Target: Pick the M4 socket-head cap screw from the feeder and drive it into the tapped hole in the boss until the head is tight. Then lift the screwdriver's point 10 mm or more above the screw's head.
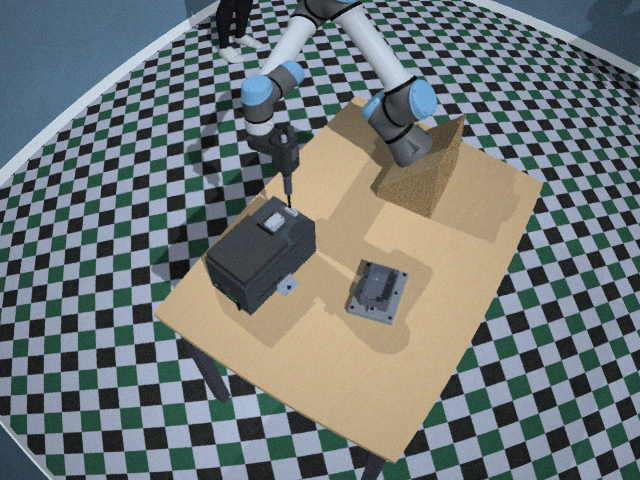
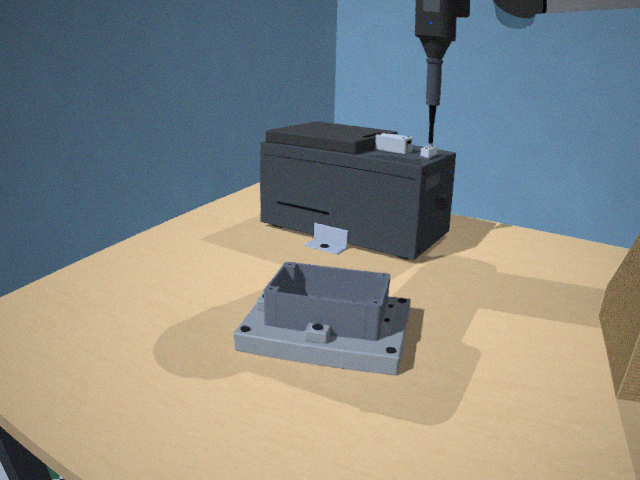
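The screwdriver points straight down, its thin black bit at the small white pick-up block on top of the dark feeder. The point appears to touch the block or stand just above it. The M4 screw is too small to make out, so whether it sits on the bit cannot be told. An open grey housing with small holes in its corner bosses sits on a light grey fixture plate. Which hole is the tapped one cannot be told.
A larger white block stands on the feeder beside the pick-up block. A light bracket is at the feeder's foot. A brown wedge-like block stands on the table. A person's legs show beyond the table.
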